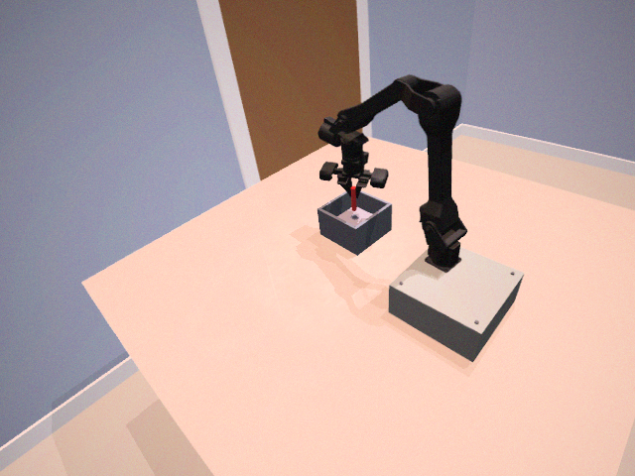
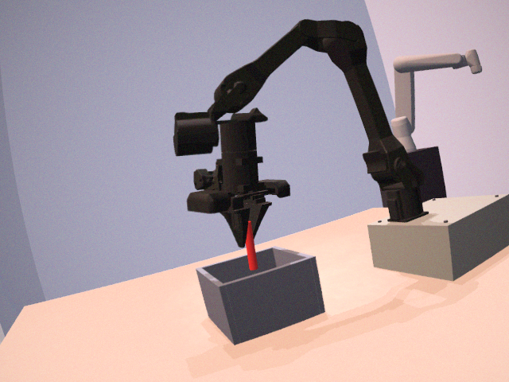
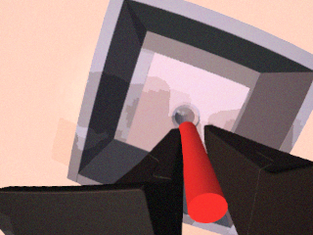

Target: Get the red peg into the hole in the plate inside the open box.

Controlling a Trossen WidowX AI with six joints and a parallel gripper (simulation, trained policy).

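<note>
The red peg is 10 mm to the left of my gripper tip and 10 mm behind it. From my gripper tip the other things lie so: grey box (100 mm below, 10 mm to the left).
</note>
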